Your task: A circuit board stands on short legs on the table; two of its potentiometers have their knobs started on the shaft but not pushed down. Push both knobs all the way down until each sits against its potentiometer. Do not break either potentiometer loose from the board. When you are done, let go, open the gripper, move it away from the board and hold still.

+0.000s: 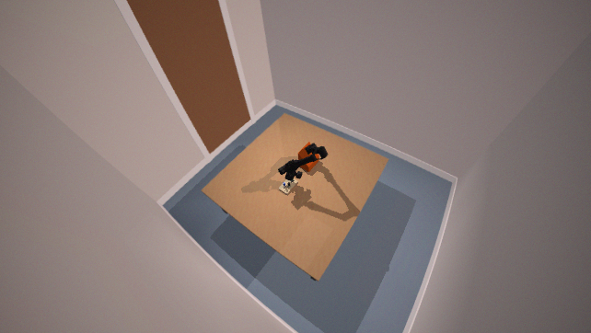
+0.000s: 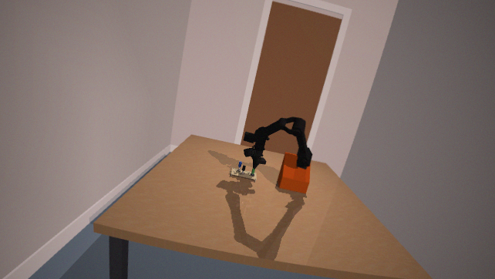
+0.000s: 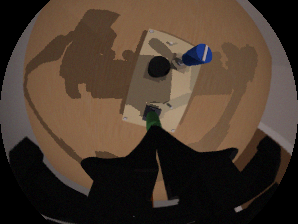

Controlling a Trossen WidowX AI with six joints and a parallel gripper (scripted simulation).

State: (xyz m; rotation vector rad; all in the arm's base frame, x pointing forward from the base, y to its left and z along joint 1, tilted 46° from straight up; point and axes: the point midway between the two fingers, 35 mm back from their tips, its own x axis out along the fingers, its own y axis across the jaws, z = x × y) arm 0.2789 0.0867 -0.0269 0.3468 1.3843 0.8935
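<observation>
Now: the green knob 20 mm below my gripper tip. The rest, counted from my gripper tip: blue knob (90 mm ahead, 10 mm to the right, 10 mm above).
</observation>
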